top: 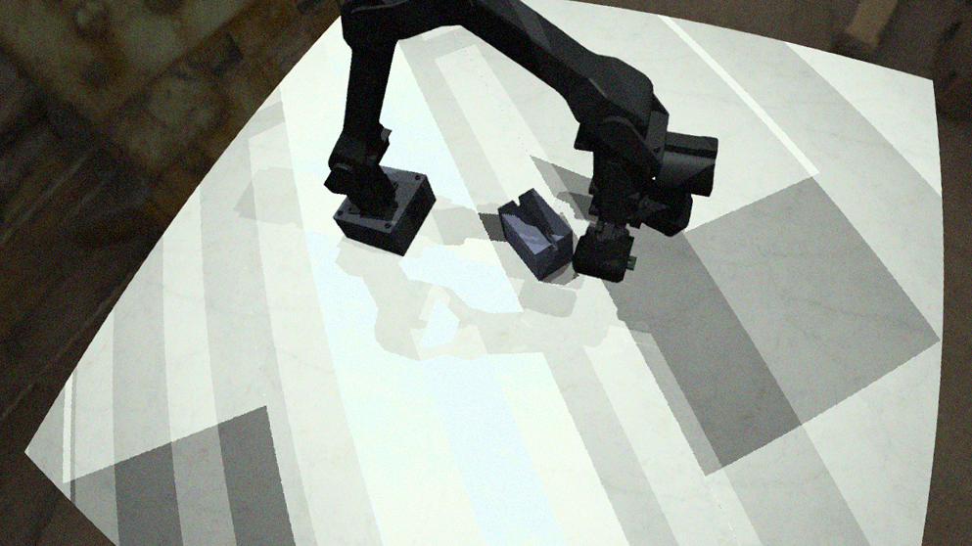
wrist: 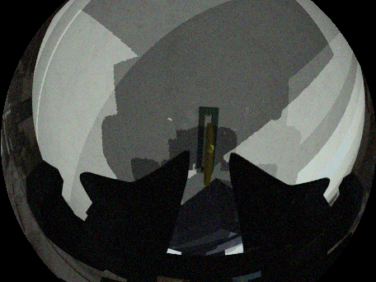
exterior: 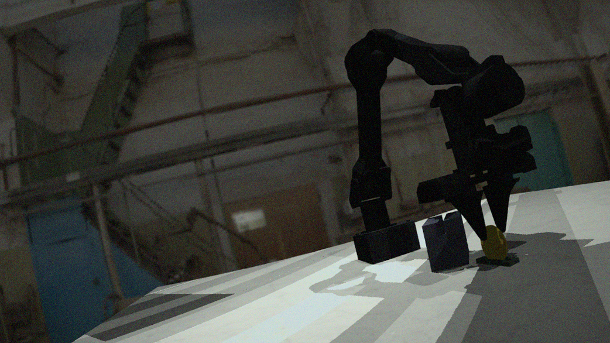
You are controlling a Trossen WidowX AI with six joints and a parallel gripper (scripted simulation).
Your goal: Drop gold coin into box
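Right now my gripper tip is 1 cm above the gold coin.
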